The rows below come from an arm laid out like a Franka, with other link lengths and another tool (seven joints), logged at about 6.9 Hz.
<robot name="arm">
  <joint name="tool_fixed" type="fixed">
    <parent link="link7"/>
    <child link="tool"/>
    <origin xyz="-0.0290 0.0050 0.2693" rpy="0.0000 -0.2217 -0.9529"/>
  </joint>
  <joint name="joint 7" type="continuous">
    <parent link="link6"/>
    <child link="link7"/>
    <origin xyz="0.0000 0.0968 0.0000" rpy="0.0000 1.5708 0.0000"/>
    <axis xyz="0 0 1"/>
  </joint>
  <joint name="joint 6" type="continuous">
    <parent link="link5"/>
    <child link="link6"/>
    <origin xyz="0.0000 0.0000 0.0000" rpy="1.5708 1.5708 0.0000"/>
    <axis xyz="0 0 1"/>
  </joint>
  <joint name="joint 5" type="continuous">
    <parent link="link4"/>
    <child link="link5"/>
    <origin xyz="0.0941 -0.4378 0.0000" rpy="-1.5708 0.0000 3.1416"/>
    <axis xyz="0 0 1"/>
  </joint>
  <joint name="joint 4" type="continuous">
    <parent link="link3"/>
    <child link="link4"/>
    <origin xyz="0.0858 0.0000 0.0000" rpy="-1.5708 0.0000 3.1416"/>
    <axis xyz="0 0 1"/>
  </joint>
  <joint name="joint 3" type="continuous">
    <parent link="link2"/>
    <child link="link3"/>
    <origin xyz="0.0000 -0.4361 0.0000" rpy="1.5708 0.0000 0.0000"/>
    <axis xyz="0 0 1"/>
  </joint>
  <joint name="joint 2" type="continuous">
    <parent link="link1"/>
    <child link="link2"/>
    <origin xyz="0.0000 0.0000 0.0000" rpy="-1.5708 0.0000 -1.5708"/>
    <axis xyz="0 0 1"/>
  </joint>
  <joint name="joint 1" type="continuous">
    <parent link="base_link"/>
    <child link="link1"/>
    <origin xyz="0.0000 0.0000 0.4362" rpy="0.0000 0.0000 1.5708"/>
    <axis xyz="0 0 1"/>
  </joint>
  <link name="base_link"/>
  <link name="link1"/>
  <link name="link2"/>
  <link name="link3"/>
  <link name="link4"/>
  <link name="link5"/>
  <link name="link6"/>
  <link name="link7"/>
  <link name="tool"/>
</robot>
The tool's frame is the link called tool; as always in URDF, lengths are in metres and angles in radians. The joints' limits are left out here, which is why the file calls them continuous.
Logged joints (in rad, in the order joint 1, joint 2, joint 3, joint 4, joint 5, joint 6, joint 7), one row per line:
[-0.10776, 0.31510, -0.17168, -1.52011, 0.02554, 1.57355, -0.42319]
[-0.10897, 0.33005, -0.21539, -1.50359, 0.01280, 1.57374, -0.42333]
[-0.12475, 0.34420, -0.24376, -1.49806, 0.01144, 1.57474, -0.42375]
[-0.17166, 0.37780, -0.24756, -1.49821, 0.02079, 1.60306, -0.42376]
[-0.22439, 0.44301, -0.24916, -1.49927, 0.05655, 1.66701, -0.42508]
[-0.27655, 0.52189, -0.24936, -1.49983, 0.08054, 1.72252, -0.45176]
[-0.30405, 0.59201, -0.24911, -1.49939, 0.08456, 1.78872, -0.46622]
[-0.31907, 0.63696, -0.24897, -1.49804, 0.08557, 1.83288, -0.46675]
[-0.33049, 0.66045, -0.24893, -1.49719, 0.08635, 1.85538, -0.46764]
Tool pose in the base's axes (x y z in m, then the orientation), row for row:
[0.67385, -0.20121, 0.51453, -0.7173, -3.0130, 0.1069]
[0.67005, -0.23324, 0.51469, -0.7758, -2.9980, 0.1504]
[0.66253, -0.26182, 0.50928, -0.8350, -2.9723, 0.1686]
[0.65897, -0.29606, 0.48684, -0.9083, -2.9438, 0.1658]
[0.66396, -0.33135, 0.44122, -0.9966, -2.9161, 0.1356]
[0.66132, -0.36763, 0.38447, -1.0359, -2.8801, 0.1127]
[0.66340, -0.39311, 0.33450, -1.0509, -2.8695, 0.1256]
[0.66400, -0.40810, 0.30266, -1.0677, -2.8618, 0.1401]
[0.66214, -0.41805, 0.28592, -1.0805, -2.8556, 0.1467]
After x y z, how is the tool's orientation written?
As a rotation vector, in radians.
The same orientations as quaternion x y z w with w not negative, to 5 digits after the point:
[-0.23141, -0.97201, 0.03449, 0.02127]
[-0.25017, -0.96677, 0.04850, 0.02059]
[-0.26997, -0.96100, 0.05451, 0.02481]
[-0.29429, -0.95379, 0.05372, 0.02819]
[-0.32295, -0.94497, 0.04394, 0.02845]
[-0.33796, -0.93962, 0.03677, 0.03938]
[-0.34331, -0.93741, 0.04103, 0.04155]
[-0.34888, -0.93511, 0.04578, 0.04194]
[-0.35317, -0.93337, 0.04795, 0.04243]

